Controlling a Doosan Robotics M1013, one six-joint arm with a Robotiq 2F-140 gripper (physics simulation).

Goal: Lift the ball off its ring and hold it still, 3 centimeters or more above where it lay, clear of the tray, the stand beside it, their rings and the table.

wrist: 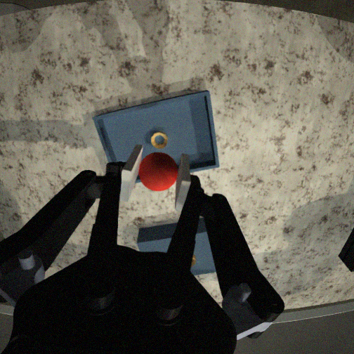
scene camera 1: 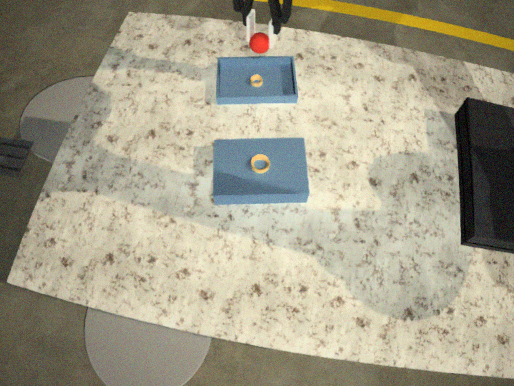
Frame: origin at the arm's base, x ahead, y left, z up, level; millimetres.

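Where they show: gripper, fingertip midpoint: (scene camera 1: 261, 40).
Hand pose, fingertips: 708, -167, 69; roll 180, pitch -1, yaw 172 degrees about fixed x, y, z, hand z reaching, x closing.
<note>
Things, the pixels of their top centre, and the offset from my fingertips, as dx, dy, dz. "pt": a spot on its surface instead. Level surfaces: height alone.
- red ball at its top centre: (scene camera 1: 259, 35) +2, +12, +26
- blue tray at its top centre: (scene camera 1: 256, 75) +9, +10, -108
- small orange ring at a spot on its surface: (scene camera 1: 252, 81) pt +17, +17, -124
- speckled table at its surface level: dz -136
A red ball (scene camera 1: 259, 43) (wrist: 158, 171) is between the two pale finger pads of my gripper (scene camera 1: 260, 36) (wrist: 159, 161), which is shut on it. The ball is in the air, well above the tray and apart from its ring. The blue tray (scene camera 1: 257, 100) (wrist: 213, 131) lies on the table, and a small orange ring (scene camera 1: 252, 81) (wrist: 152, 140) sits on its floor with no ball on it. The blue stand (scene camera 1: 230, 182) (wrist: 202, 245) is beside the tray, with another orange ring (scene camera 1: 253, 170) on its top; in the wrist view my gripper hides much of the stand.
The speckled table (scene camera 1: 150, 240) (wrist: 280, 120) carries the tray and stand. A large black box (scene camera 1: 487, 175) stands at the right in the scene view, and its edge (wrist: 347, 255) shows at the right of the wrist view.
</note>
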